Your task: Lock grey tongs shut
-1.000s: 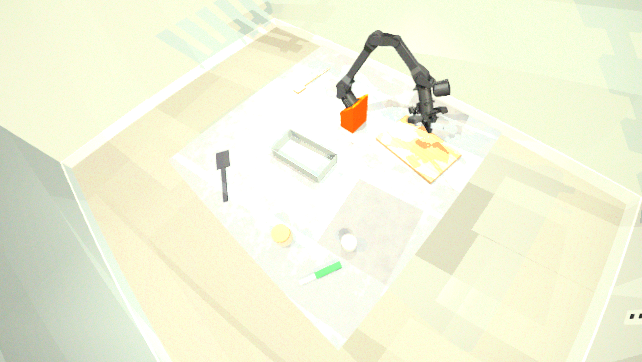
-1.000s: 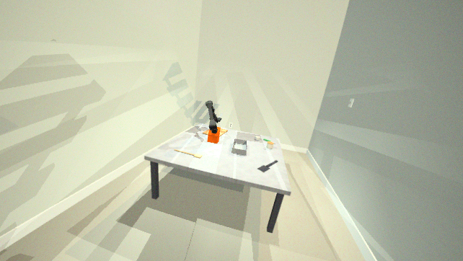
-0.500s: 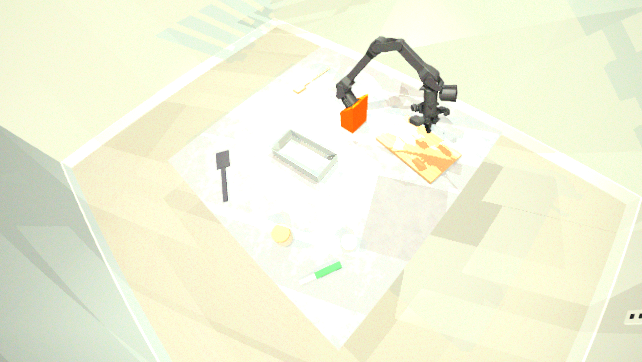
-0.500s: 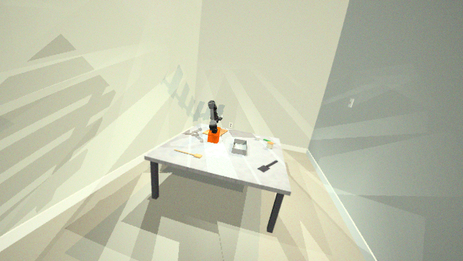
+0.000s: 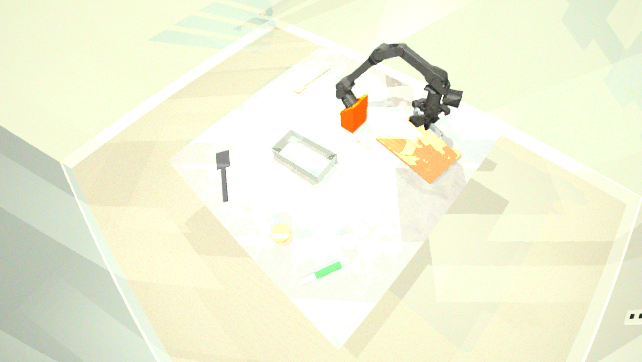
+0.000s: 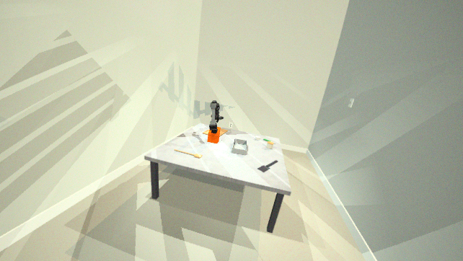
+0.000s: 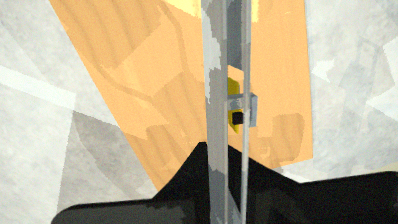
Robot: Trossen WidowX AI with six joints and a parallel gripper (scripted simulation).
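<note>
Right now my gripper tip is 2 cm past the yellow mark, 4 cm to the left of it and 3 cm below it. Round my gripper tip: wooden board (1 cm to the right, 14 cm below); roasting tin (42 cm ahead, 41 cm to the right, 12 cm below); dark spatula (76 cm ahead, 68 cm to the right, 14 cm below).
</note>
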